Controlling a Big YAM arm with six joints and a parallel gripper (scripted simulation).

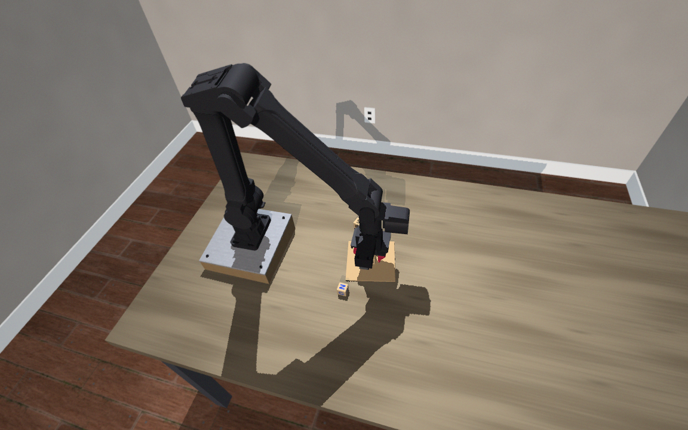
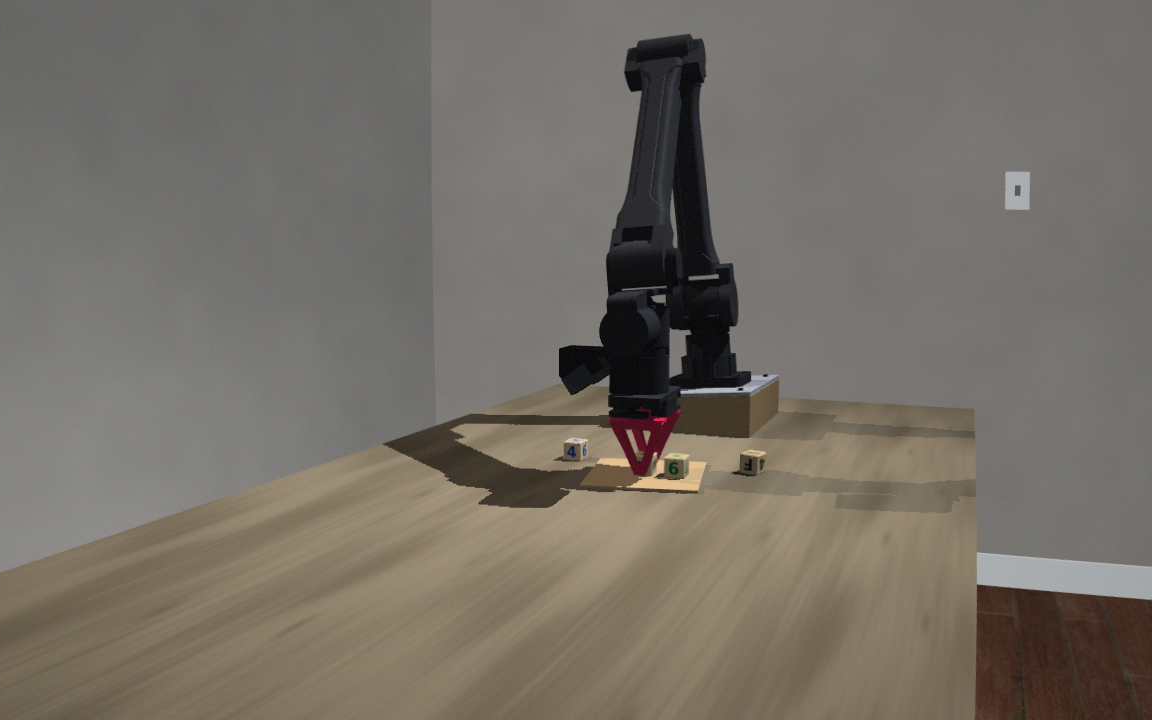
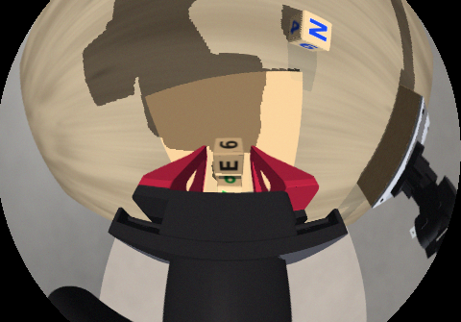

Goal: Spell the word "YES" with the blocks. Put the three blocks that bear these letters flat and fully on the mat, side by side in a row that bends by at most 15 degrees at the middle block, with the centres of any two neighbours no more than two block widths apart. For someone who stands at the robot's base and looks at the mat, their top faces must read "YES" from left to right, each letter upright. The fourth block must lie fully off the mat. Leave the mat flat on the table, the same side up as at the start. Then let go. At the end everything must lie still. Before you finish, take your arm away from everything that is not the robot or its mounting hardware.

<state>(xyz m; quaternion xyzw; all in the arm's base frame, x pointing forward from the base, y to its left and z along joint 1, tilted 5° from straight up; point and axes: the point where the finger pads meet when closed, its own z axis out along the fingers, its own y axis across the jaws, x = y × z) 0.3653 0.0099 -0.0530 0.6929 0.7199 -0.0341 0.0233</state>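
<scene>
My gripper is now 10 mm above the tan mat.
</scene>
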